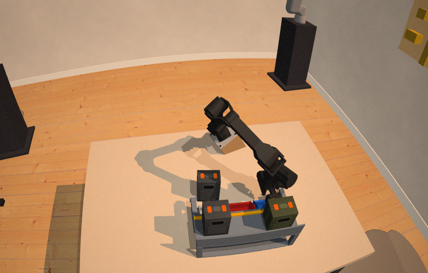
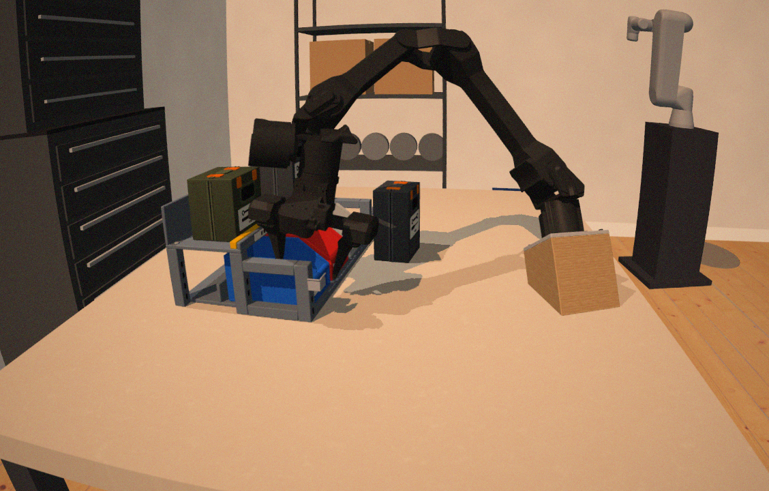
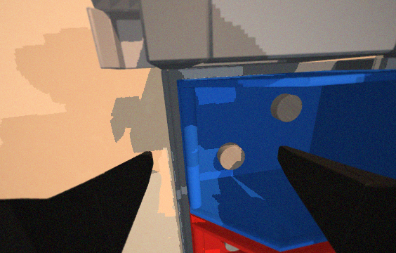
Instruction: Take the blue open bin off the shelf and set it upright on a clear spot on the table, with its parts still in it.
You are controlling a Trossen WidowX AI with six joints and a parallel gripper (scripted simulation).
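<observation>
Now: hand 50 mm short of the blue open bin, 10 mm to the left of it and 40 mm above it. Also, from my hand: red bin: 30 mm ahead, 120 mm to the right, 40 mm below; then yellow rail: 60 mm ahead, 130 mm to the right, 30 mm above; then green case: 130 mm ahead, 30 mm to the right, 70 mm above.
</observation>
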